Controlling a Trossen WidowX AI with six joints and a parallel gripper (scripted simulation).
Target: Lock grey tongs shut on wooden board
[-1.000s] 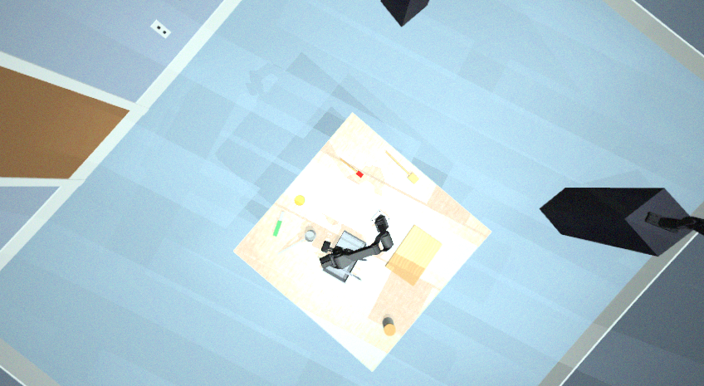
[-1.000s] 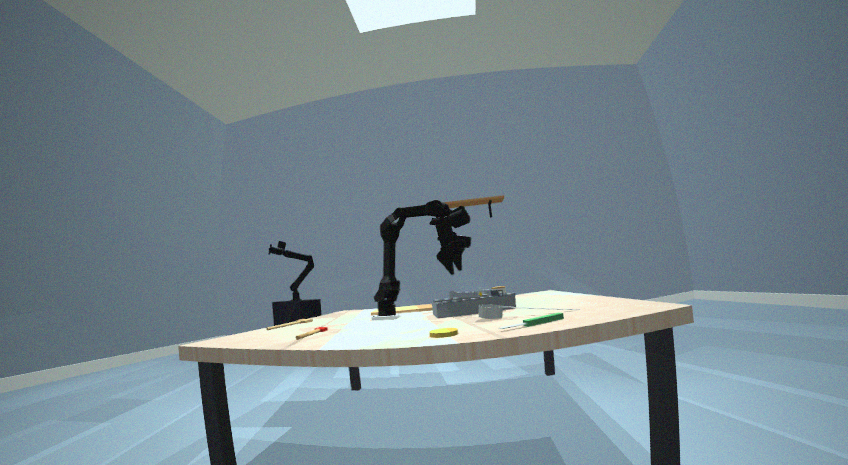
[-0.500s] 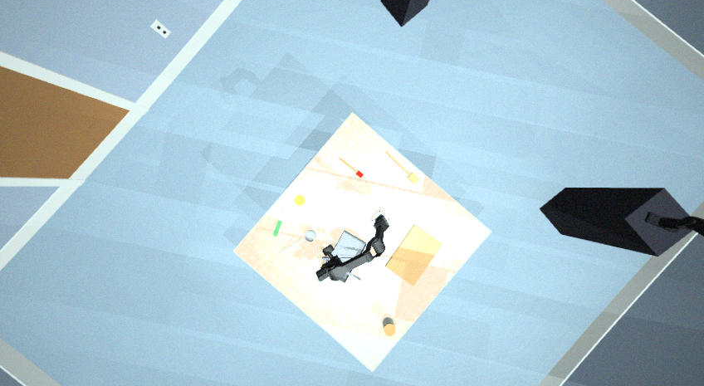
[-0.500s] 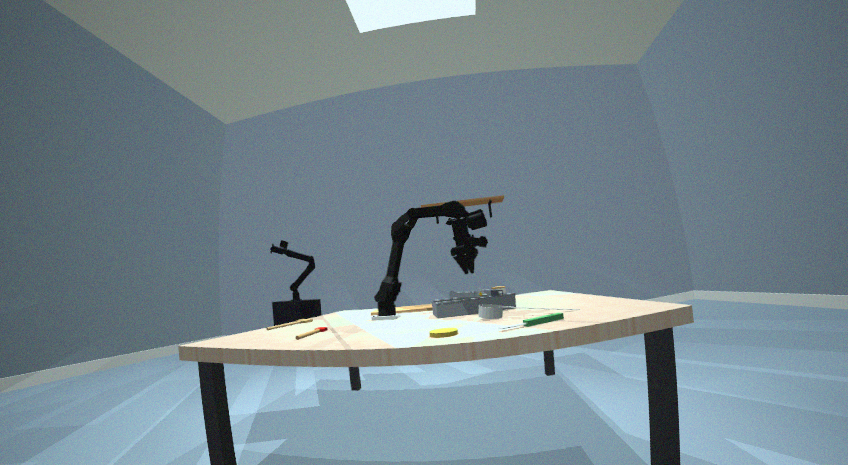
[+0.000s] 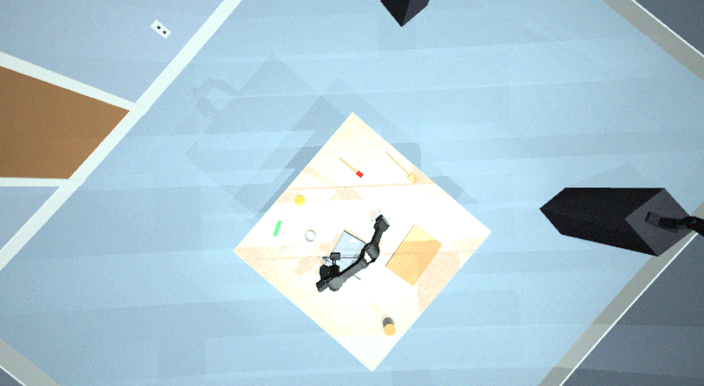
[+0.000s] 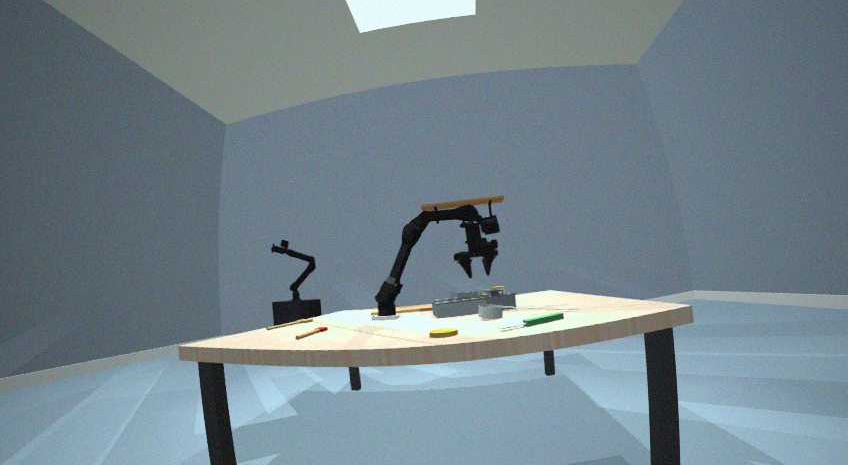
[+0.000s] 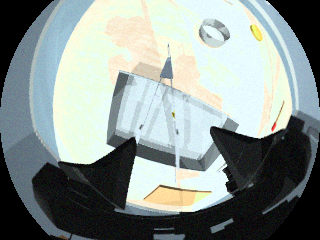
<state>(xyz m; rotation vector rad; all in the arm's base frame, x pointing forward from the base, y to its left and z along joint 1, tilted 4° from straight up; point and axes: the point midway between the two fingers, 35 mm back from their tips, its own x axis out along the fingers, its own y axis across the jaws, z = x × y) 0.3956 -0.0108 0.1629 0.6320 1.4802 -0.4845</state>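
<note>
The roasting tin is 11 cm below my gripper tip, 4 cm behind it and 3 cm to the left of it. From my gripper tip the other things lie so: wooden board 42 cm behind, 34 cm to the left, 13 cm below; then green-handled tool 45 cm to the right, 16 cm ahead, 13 cm below; then red-tipped stick 48 cm behind, 39 cm to the right, 13 cm below.
</note>
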